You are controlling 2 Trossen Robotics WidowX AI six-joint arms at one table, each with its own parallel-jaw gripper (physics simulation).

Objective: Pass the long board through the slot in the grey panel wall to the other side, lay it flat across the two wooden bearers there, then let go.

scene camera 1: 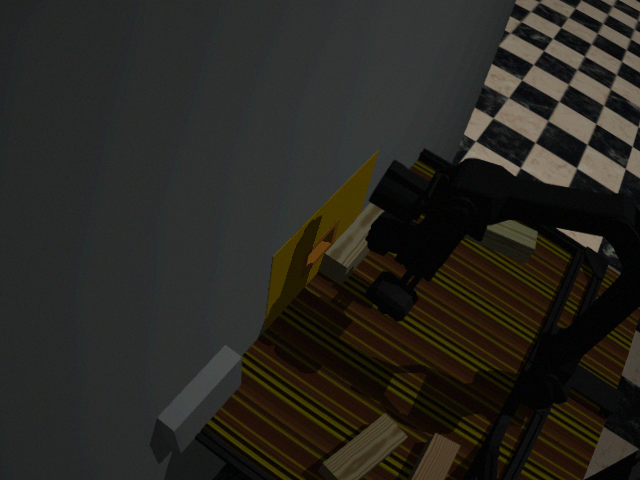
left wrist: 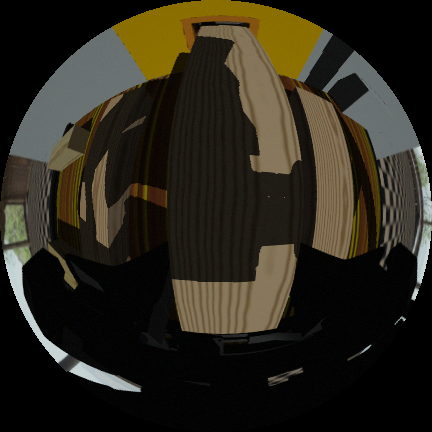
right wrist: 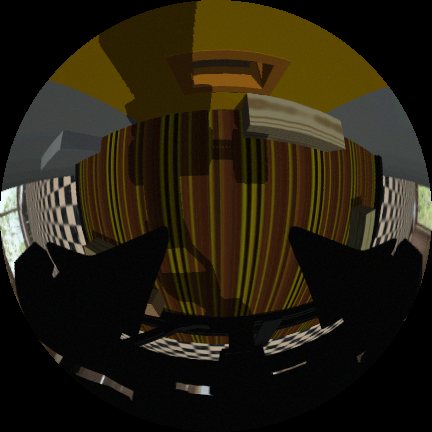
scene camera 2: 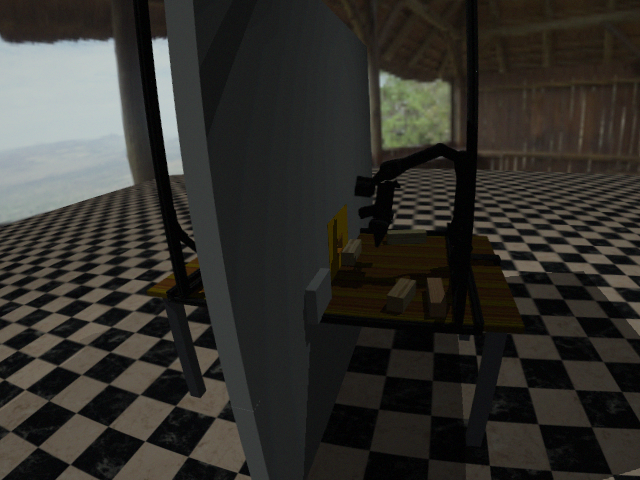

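Seen in the pictures: left gripper, fingertip midpoint: (left wrist: pixel 230 239); right gripper, fingertip midpoint: (right wrist: pixel 230 232) (scene camera 2: pixel 378 242); left arm's base, link origin: (left wrist: pixel 199 346); right arm's base, link origin: (scene camera 1: pixel 535 392) (right wrist: pixel 239 328).
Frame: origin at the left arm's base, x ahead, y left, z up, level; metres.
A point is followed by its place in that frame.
The long board (left wrist: pixel 215 150) @[x 0.214, y -0.027, z 0.065 m] is light wood with dark shadow across it. My left gripper (left wrist: pixel 230 239) @[x 0.167, y -0.035, z 0.023 m] is shut on it. Its far end overlaps the orange-rimmed slot (left wrist: pixel 255 31) (right wrist: pixel 277 77) @[x 0.484, y 0.011, z 0.070 m] in the left wrist view; whether it sits inside is unclear. The board does not stick out of the slot in the right wrist view. Two wooden pieces (left wrist: pixel 332 175) @[x 0.222, y -0.139, z 0.019 m] (left wrist: pixel 102 200) @[x 0.200, y 0.091, z 0.019 m], seemingly the bearers, lie lower on either side of the board, the second mostly shaded. My right gripper (scene camera 1: pixel 383 266) (right wrist: pixel 230 232) @[x 0.626, y -0.039, z 0.084 m] is open and empty above the striped table, on its side of the grey panel wall (scene camera 1: pixel 155 155) @[x 0.482, y -0.354, z 0.504 m] (scene camera 2: pixel 268 155) @[x 0.482, y -0.554, z 0.447 m].
A yellow plate (scene camera 1: pixel 351 196) @[x 0.483, y 0.038, z 0.129 m] (scene camera 2: pixel 333 227) @[x 0.484, y -0.106, z 0.156 m] (right wrist: pixel 325 45) surrounds the slot. A wood block (scene camera 1: pixel 351 245) @[x 0.510, y 0.030, z 0.031 m] (scene camera 2: pixel 351 251) @[x 0.518, y 0.000, z 0.031 m] (right wrist: pixel 295 117) @[x 0.510, y 0.045, z 0.031 m] stands close by it. Other blocks (scene camera 1: pixel 364 448) @[x 0.721, y -0.258, z 0.028 m] (scene camera 1: pixel 436 457) @[x 0.817, y -0.208, z 0.025 m] (scene camera 1: pixel 509 240) @[x 0.738, y 0.249, z 0.023 m] lie on the table. A grey block (scene camera 1: pixel 201 395) @[x 0.507, y -0.351, z 0.081 m] (scene camera 2: pixel 317 294) @[x 0.511, y -0.399, z 0.062 m] juts from the wall.
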